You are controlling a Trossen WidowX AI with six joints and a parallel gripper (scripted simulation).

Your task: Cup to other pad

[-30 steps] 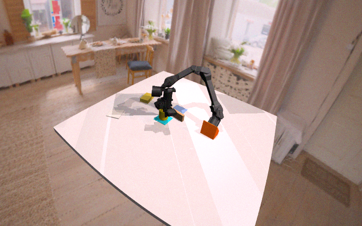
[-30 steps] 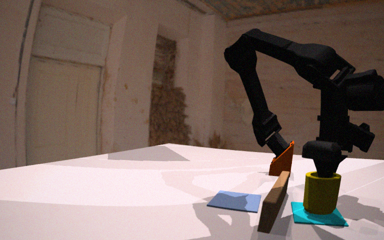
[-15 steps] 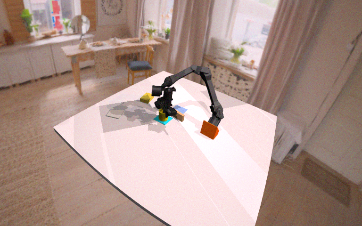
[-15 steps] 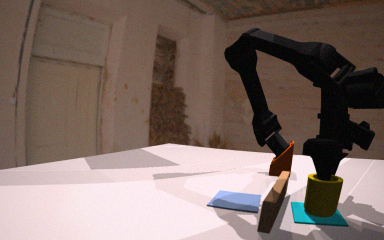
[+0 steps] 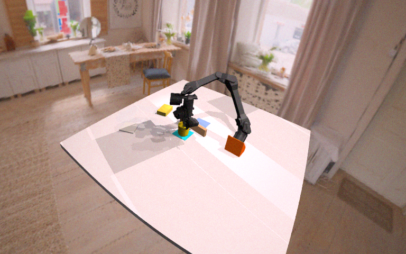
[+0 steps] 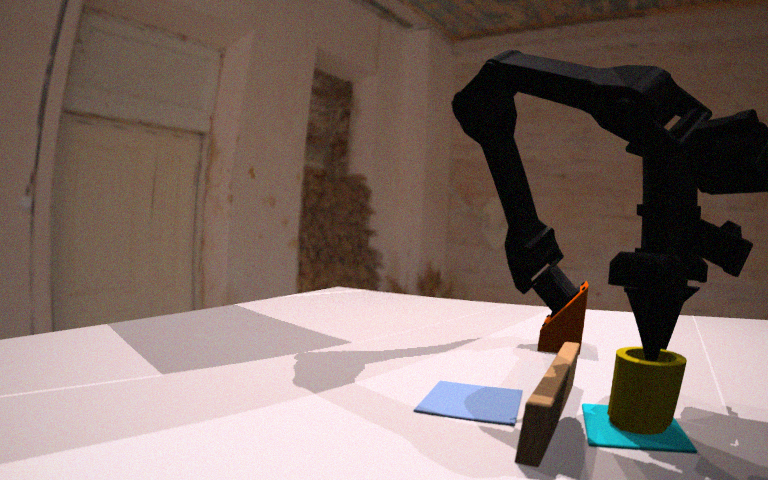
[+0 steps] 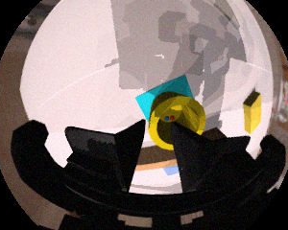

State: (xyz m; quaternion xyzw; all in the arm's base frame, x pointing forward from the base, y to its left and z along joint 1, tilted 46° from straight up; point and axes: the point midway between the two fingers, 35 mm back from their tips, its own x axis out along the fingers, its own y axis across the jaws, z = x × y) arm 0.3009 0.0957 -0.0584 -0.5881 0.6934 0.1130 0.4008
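My gripper tip is now 30 mm above the yellow cup, 20 mm short of it and 10 mm to the left of it. The rest, counted from my gripper tip: wooden bar (100 mm to the right, 50 mm below, 20 mm ahead); then pale blue pad (180 mm to the right, 70 mm below, 10 mm ahead); then cyan pad (70 mm below, 30 mm ahead, 10 mm to the right).
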